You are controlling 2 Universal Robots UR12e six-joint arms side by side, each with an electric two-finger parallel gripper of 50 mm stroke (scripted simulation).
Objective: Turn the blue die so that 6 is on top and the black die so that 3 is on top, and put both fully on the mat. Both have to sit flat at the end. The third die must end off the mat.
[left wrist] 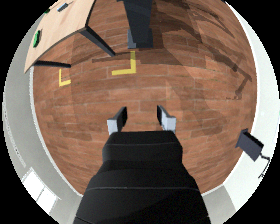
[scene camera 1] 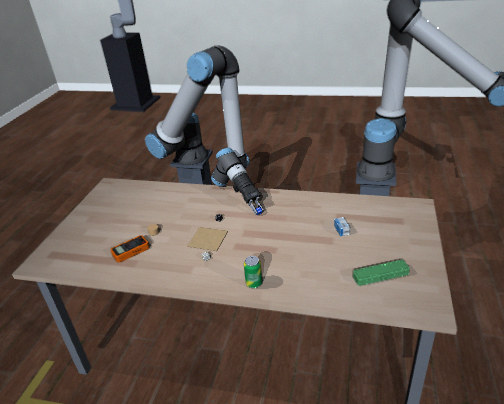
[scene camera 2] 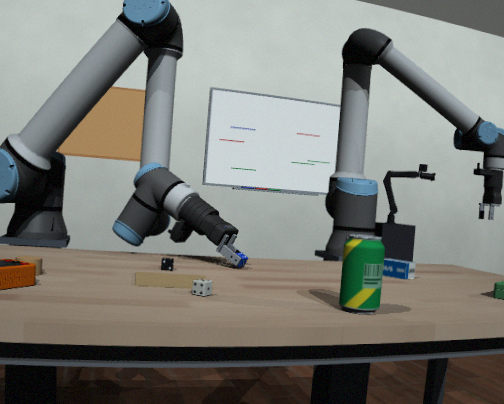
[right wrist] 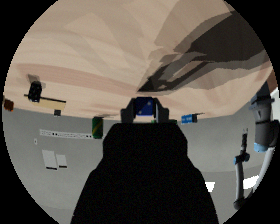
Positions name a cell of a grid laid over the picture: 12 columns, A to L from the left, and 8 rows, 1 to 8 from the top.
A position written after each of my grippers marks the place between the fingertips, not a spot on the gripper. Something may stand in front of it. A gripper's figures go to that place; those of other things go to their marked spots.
Labels:
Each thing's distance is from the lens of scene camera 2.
my right gripper (scene camera 2: F6): 125 cm
tan mat (scene camera 2: D6): 99 cm

